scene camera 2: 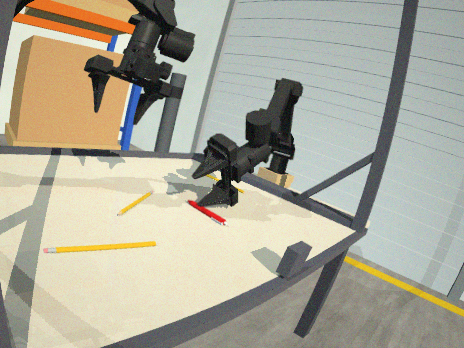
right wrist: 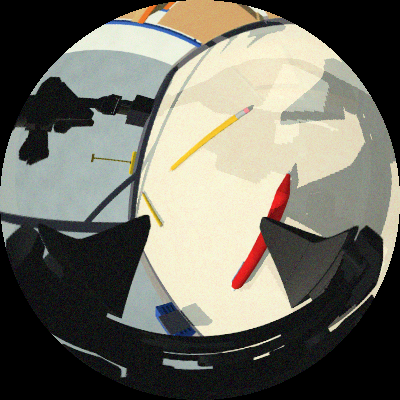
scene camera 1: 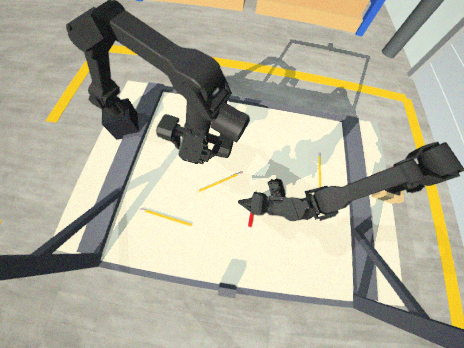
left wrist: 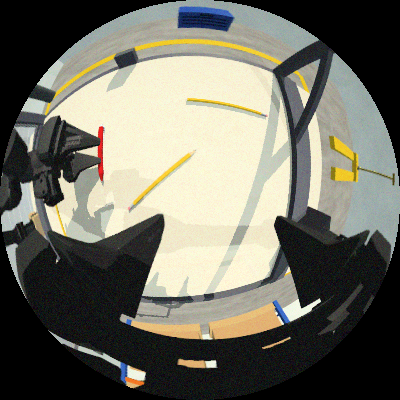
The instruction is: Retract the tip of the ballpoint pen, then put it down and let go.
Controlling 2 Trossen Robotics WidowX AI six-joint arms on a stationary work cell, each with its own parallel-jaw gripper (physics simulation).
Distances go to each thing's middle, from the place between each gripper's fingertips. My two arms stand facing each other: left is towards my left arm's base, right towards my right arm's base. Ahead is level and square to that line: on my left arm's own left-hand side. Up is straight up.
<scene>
The red ballpoint pen (right wrist: 245, 268) is 80 mm behind my left hand, 220 mm to the right of it and 170 mm below it. From my left hand the other things lie so: grey block (scene camera 2: 295, 255) (340 mm behind, 190 mm to the right, 140 mm below).
I see my right gripper 4 cm above the red ballpoint pen, 3 cm to the left of it and 1 cm past it. Round my right hand: grey block 27 cm behind, 2 cm below.
</scene>
